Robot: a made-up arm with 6 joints. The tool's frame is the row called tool.
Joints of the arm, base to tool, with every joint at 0 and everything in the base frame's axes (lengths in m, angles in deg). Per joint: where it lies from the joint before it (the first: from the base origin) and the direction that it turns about. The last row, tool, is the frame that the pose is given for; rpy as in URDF.
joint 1: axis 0 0 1 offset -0.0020 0.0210 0.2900
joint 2: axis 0 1 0 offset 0.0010 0.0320 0.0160
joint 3: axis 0 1 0 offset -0.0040 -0.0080 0.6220
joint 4: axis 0 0 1 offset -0.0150 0.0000 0.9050
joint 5: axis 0 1 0 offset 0.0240 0.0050 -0.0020
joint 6: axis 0 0 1 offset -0.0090 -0.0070 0.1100
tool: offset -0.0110 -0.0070 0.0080 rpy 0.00 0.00 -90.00
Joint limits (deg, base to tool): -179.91..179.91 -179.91..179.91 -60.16..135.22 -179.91..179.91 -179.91..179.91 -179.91..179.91
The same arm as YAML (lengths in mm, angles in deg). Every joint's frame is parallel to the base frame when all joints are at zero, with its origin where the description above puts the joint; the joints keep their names.
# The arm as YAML. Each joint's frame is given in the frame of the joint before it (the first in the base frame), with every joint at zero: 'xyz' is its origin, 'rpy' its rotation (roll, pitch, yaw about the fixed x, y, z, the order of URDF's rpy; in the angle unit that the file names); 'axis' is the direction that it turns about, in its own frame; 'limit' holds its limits. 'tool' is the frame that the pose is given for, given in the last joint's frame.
units:
  length: mm
  angle: deg
joints:
  - name: joint 1
    type: revolute
    origin:
      xyz: [-2.0, 21.0, 290.0]
      rpy: [0.0, 0.0, 0.0]
    axis: "+z"
    limit:
      lower: -179.91
      upper: 179.91
  - name: joint 2
    type: revolute
    origin:
      xyz: [1.0, 32.0, 16.0]
      rpy: [0.0, 0.0, 0.0]
    axis: "+y"
    limit:
      lower: -179.91
      upper: 179.91
  - name: joint 3
    type: revolute
    origin:
      xyz: [-4.0, -8.0, 622.0]
      rpy: [0.0, 0.0, 0.0]
    axis: "+y"
    limit:
      lower: -60.16
      upper: 135.22
  - name: joint 4
    type: revolute
    origin:
      xyz: [-15.0, 0.0, 905.0]
      rpy: [0.0, 0.0, 0.0]
    axis: "+z"
    limit:
      lower: -179.91
      upper: 179.91
  - name: joint 5
    type: revolute
    origin:
      xyz: [24.0, 5.0, -2.0]
      rpy: [0.0, 0.0, 0.0]
    axis: "+y"
    limit:
      lower: -179.91
      upper: 179.91
  - name: joint 6
    type: revolute
    origin:
      xyz: [-9.0, -7.0, 110.0]
      rpy: [0.0, 0.0, 0.0]
    axis: "+z"
    limit:
      lower: -179.91
      upper: 179.91
tool:
  origin:
    xyz: [-11.0, -7.0, 8.0]
    rpy: [0.0, 0.0, -90.0]

